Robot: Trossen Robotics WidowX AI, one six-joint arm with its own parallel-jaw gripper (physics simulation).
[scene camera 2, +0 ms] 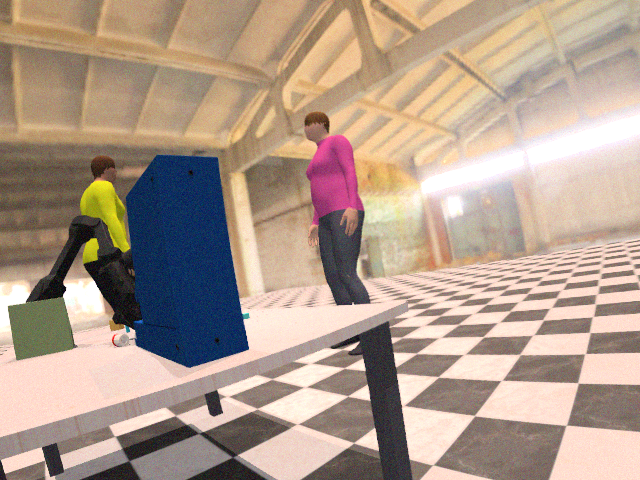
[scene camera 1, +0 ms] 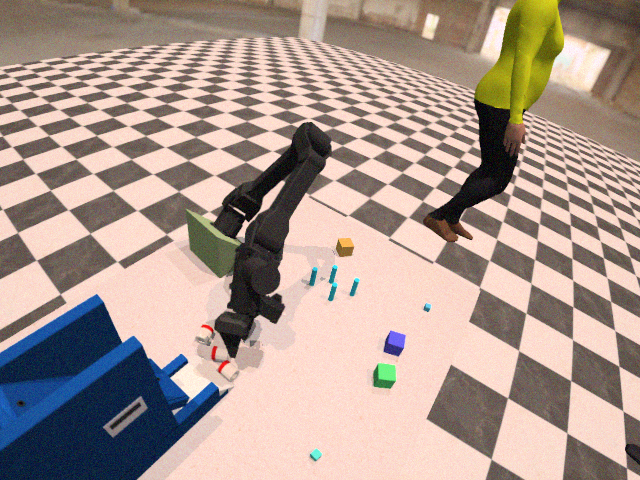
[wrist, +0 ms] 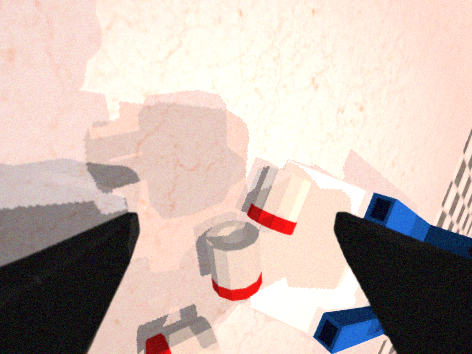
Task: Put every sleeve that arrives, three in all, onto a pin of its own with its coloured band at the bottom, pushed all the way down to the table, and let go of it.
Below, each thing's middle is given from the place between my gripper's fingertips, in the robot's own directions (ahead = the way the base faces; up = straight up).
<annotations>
I see my gripper 10 mm past the blue dispenser [scene camera 1: 82,397], 250 mm to the left of it and 120 mm below it.
</annotations>
